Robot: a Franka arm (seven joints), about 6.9 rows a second.
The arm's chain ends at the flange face. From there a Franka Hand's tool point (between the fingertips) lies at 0.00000 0.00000 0.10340 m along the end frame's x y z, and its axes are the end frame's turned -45 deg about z.
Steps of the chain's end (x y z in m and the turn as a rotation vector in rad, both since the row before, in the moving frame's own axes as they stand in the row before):
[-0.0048 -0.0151 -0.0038 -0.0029 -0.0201 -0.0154]
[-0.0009 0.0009 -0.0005 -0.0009 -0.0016 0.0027]
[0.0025 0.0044 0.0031 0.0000 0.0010 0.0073]
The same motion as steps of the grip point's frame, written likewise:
[0.0056 -0.0153 -0.0038 0.0122 -0.0163 -0.0154]
[-0.0015 -0.0001 -0.0005 0.0005 -0.0018 0.0027]
[-0.0013 0.0050 0.0031 -0.0007 0.0007 0.0073]

